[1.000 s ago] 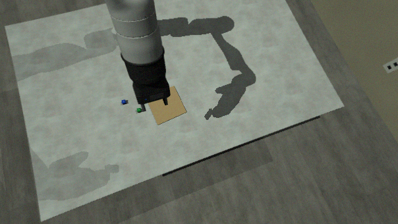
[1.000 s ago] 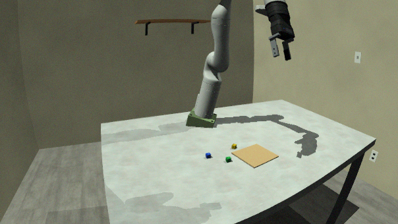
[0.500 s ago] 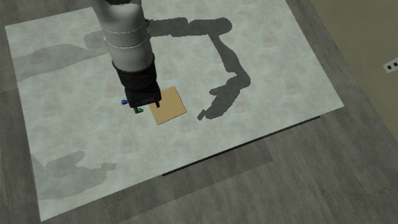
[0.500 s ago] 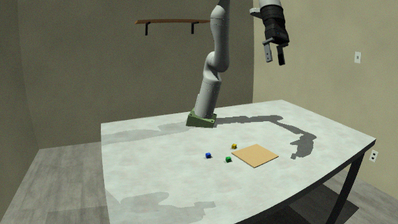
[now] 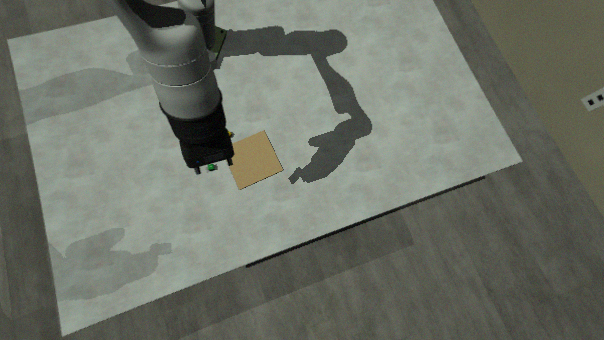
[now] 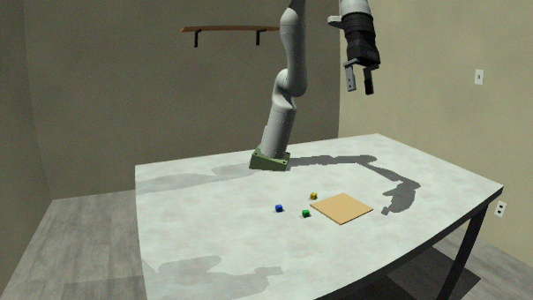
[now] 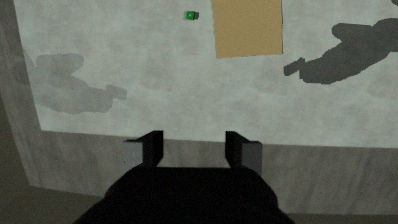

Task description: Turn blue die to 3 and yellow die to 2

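My gripper is now 18 cm past the blue die, 8 cm to the left of it and 36 cm above it. Also, from my hand: yellow die: 18 cm behind, 5 cm to the left, 36 cm below; tan mat: 8 cm behind, 8 cm to the left, 36 cm below; green die: 12 cm behind, 4 cm to the right, 36 cm below.
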